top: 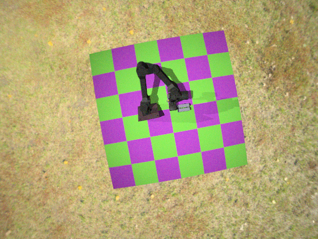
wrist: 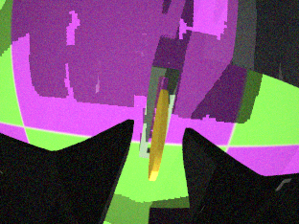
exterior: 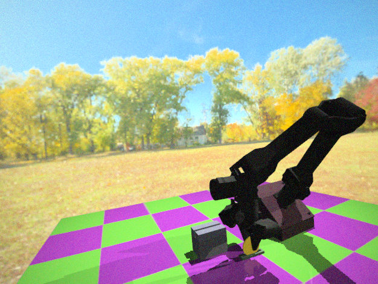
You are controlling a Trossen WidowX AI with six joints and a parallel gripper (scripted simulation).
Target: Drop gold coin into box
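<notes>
Now: gripper tip right at the gold coin.
</notes>
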